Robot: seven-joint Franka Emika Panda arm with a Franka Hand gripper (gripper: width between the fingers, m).
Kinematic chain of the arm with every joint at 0, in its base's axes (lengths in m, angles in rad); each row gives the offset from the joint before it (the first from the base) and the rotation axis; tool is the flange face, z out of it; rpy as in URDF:
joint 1: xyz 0 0 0.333 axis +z
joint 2: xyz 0 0 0 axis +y
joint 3: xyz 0 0 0.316 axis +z
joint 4: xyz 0.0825 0 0 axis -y
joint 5: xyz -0.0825 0 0.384 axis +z
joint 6: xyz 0 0 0 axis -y
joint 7: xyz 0.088 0 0 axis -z
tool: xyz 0 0 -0.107 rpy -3.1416 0 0
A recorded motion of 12 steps. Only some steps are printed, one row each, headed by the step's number.
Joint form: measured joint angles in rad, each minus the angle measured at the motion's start. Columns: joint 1, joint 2, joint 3, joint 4, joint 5, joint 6, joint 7.
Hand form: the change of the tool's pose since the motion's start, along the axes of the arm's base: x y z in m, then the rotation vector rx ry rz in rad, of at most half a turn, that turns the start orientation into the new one. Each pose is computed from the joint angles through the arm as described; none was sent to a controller.
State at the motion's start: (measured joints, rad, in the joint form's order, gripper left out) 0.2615 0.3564 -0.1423 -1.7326 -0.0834 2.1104 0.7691
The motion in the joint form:
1: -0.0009 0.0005 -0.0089 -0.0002 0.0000 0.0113 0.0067
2: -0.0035 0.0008 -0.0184 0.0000 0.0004 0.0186 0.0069
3: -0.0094 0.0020 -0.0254 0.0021 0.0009 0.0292 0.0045
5: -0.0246 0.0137 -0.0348 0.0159 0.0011 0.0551 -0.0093
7: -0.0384 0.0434 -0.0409 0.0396 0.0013 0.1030 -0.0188
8: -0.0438 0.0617 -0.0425 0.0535 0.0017 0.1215 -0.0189
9: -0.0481 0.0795 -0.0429 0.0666 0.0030 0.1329 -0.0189
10: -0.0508 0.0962 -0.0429 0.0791 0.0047 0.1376 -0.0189
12: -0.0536 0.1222 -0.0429 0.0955 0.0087 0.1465 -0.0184
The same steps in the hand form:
1: 0.0018 -0.0055 0.0009 -0.0010 -0.0120 -0.0145
2: 0.0034 -0.0126 0.0018 -0.0028 -0.0199 -0.0255
3: 0.0058 -0.0202 0.0032 -0.0034 -0.0315 -0.0343
5: 0.0131 -0.0343 0.0049 -0.0058 -0.0585 -0.0405
7: 0.0249 -0.0447 0.0014 -0.0085 -0.0997 -0.0424
8: 0.0306 -0.0480 -0.0022 -0.0103 -0.1141 -0.0457
9: 0.0353 -0.0501 -0.0068 -0.0115 -0.1210 -0.0483
10: 0.0391 -0.0511 -0.0117 -0.0127 -0.1218 -0.0501
12: 0.0442 -0.0517 -0.0207 -0.0133 -0.1216 -0.0527

